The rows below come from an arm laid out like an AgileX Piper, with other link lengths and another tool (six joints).
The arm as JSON. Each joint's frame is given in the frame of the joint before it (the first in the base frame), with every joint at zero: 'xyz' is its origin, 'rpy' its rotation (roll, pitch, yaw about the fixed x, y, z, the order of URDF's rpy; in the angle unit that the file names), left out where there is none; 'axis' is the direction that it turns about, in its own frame. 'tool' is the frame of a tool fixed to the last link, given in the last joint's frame.
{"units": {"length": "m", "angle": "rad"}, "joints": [
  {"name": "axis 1", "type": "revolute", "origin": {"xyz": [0.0, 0.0, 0.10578]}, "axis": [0.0, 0.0, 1.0]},
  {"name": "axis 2", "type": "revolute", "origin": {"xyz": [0.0, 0.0, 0.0], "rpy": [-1.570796, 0.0, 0.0]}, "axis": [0.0, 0.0, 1.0]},
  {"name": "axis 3", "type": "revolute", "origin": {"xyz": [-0.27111, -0.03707, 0.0]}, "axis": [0.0, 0.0, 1.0]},
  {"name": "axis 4", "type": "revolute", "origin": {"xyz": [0.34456, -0.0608, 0.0], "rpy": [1.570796, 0.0, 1.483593]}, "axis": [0.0, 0.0, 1.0]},
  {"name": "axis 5", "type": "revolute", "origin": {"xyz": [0.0, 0.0, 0.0], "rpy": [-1.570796, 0.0, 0.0]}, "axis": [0.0, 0.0, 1.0]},
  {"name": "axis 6", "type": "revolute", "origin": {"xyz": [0.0, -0.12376, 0.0], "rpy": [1.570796, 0.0, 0.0]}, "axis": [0.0, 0.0, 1.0]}
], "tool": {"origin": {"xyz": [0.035, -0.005, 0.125], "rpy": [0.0, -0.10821, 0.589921]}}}
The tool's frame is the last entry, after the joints.
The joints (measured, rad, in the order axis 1, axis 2, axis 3, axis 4, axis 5, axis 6), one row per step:
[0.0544 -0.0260 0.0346 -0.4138 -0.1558 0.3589]
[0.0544 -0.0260 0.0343 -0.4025 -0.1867 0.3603]
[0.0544 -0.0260 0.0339 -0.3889 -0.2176 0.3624]
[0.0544 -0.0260 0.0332 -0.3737 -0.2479 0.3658]
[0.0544 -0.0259 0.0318 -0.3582 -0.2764 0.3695]
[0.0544 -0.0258 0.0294 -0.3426 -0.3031 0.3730]
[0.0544 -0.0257 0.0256 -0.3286 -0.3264 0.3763]
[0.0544 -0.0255 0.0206 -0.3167 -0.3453 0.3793]
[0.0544 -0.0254 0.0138 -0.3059 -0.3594 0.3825]
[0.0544 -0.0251 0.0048 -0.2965 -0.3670 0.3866]
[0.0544 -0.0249 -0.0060 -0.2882 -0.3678 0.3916]
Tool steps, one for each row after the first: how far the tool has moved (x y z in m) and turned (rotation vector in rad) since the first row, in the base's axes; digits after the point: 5 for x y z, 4 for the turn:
[-0.00102 0.00302 0.00736 0.0132 -0.0279 0.0134]
[-0.00229 0.00585 0.01485 0.0294 -0.0558 0.0269]
[-0.00380 0.00842 0.02244 0.0484 -0.0834 0.0402]
[-0.00550 0.01059 0.03004 0.0680 -0.1101 0.0526]
[-0.00742 0.01238 0.03785 0.0874 -0.1362 0.0641]
[-0.00946 0.01373 0.04567 0.1050 -0.1608 0.0740]
[-0.01149 0.01467 0.05312 0.1201 -0.1825 0.0821]
[-0.01352 0.01521 0.06051 0.1342 -0.2017 0.0887]
[-0.01540 0.01533 0.06760 0.1477 -0.2168 0.0933]
[-0.01707 0.01503 0.07417 0.1608 -0.2273 0.0960]

